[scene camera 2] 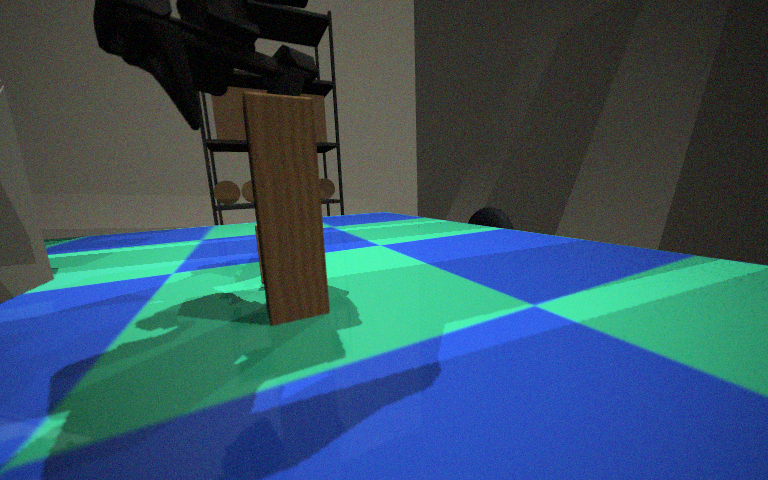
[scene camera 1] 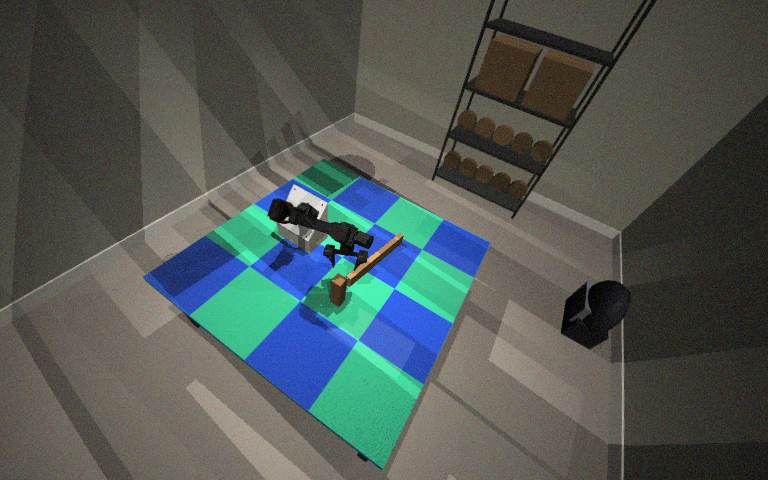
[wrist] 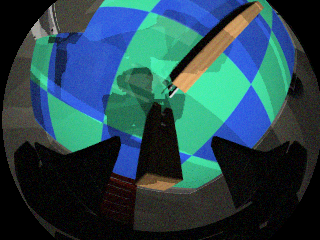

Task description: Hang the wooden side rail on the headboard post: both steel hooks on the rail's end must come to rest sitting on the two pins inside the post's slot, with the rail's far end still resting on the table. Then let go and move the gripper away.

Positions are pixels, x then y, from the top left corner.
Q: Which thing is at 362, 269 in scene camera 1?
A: A wooden side rail.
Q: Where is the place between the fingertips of my gripper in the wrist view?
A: At 167, 142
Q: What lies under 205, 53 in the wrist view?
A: A wooden side rail.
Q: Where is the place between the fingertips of my gripper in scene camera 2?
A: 248, 134
